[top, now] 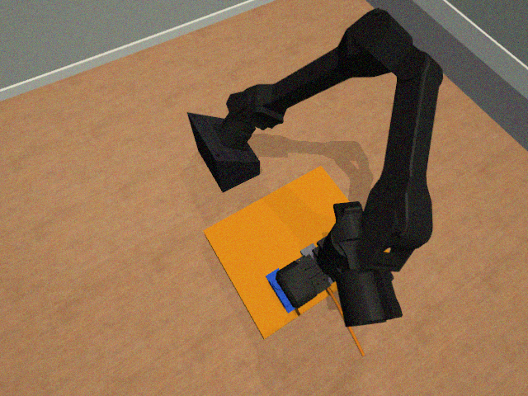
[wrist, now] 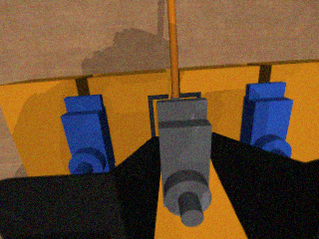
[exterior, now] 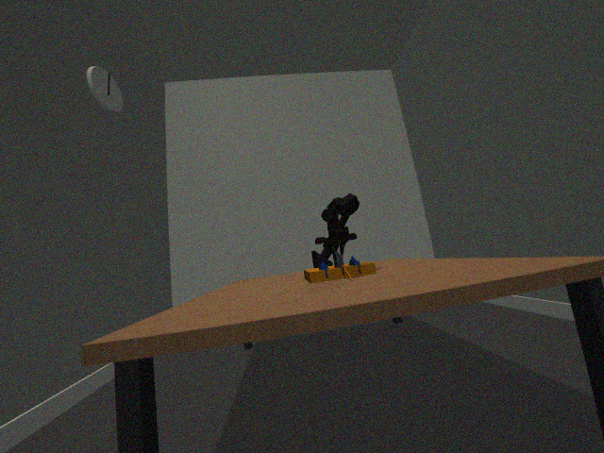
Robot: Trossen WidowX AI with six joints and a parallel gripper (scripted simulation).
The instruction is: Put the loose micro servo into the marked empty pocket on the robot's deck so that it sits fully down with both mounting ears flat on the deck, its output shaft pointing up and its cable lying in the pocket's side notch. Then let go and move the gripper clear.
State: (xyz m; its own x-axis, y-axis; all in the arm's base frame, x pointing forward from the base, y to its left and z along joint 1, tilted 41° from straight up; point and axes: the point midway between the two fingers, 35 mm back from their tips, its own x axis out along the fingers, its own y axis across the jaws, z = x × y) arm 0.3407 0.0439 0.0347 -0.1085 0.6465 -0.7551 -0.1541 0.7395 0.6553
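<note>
Now: gripper tip 120 mm past the orange deck, 70 mm above it and 20 mm to the left of it.
</note>
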